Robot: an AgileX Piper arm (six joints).
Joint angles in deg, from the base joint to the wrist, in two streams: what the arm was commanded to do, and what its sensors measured. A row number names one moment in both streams.
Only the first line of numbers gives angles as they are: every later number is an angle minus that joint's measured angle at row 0.
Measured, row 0: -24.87, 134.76, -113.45, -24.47, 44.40, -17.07
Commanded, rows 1 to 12: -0.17, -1.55, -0.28, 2.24, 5.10, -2.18; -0.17, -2.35, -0.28, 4.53, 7.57, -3.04; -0.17, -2.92, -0.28, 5.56, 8.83, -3.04; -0.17, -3.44, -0.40, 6.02, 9.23, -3.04; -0.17, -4.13, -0.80, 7.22, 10.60, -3.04; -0.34, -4.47, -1.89, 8.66, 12.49, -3.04; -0.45, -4.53, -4.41, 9.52, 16.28, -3.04; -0.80, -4.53, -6.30, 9.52, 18.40, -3.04; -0.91, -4.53, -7.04, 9.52, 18.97, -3.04; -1.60, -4.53, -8.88, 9.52, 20.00, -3.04; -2.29, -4.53, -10.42, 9.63, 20.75, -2.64; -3.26, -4.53, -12.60, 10.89, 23.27, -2.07
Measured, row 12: -2.17, -3.95, -10.71, 9.92, 20.34, -2.64
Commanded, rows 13 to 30: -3.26, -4.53, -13.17, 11.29, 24.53, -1.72; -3.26, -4.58, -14.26, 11.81, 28.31, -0.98; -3.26, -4.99, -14.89, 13.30, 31.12, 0.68; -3.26, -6.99, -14.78, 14.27, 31.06, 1.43; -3.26, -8.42, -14.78, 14.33, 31.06, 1.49; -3.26, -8.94, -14.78, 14.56, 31.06, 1.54; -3.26, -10.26, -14.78, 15.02, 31.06, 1.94; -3.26, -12.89, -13.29, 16.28, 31.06, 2.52; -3.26, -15.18, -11.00, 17.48, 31.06, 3.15; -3.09, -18.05, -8.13, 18.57, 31.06, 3.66; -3.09, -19.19, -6.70, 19.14, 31.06, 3.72; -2.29, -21.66, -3.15, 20.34, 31.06, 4.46; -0.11, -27.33, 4.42, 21.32, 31.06, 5.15; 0.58, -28.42, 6.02, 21.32, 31.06, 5.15; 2.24, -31.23, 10.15, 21.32, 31.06, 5.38; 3.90, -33.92, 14.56, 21.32, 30.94, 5.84; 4.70, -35.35, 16.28, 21.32, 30.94, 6.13; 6.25, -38.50, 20.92, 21.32, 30.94, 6.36
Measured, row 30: 4.53, -34.49, 15.53, 21.32, 25.10, 5.73
